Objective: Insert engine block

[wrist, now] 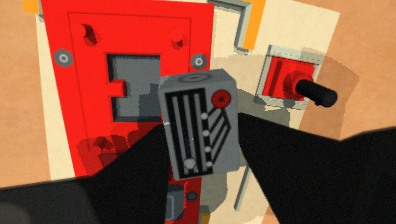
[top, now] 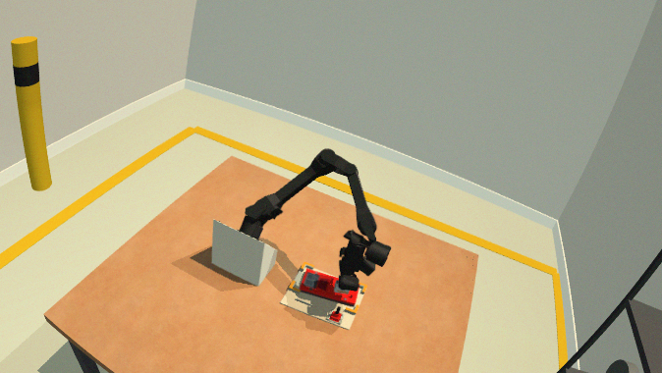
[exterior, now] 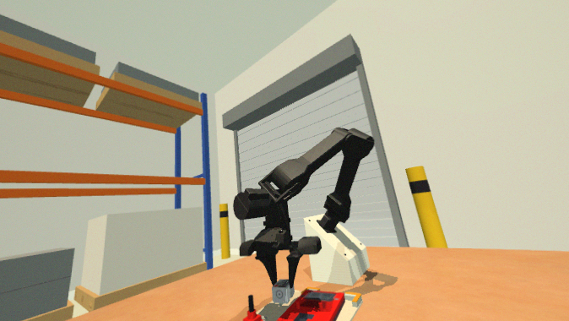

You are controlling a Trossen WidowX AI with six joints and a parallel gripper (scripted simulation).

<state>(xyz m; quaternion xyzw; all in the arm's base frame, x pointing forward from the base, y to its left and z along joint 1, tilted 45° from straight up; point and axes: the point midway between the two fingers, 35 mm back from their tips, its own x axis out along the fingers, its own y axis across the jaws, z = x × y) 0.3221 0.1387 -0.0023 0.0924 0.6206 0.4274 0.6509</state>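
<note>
The cream fixture plate is 4 cm behind my gripper tip and 7 cm below it. Also, from my gripper tip: grey engine block (1 cm below).
</note>
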